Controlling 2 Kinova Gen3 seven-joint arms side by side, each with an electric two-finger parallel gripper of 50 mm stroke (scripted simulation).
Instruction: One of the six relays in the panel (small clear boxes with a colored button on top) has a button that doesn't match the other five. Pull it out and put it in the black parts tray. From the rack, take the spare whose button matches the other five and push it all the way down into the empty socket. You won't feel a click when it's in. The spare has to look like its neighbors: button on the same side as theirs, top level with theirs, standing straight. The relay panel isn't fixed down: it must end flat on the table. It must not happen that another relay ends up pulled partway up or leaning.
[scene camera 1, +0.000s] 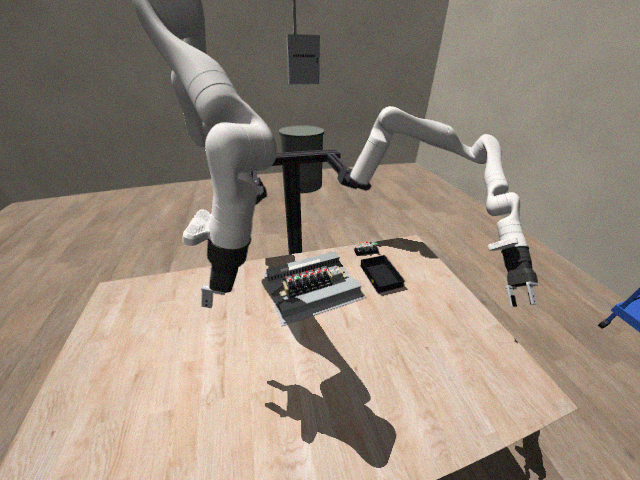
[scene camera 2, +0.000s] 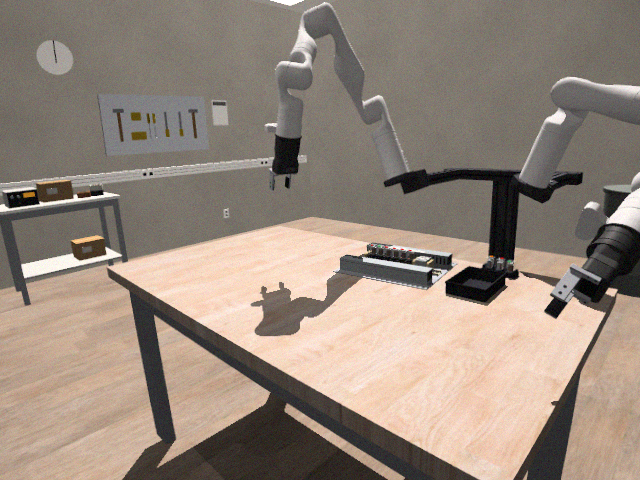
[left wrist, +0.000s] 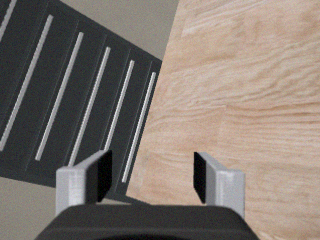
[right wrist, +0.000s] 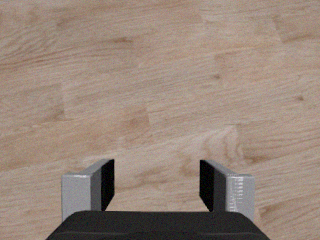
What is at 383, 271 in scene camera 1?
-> A black parts tray.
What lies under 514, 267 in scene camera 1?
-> My left gripper.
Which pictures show my right gripper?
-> Scene camera 1, scene camera 2 and the right wrist view only.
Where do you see my left gripper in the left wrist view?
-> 152, 168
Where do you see my left gripper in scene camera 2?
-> At 553, 306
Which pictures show the relay panel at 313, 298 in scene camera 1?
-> Scene camera 1 and scene camera 2 only.
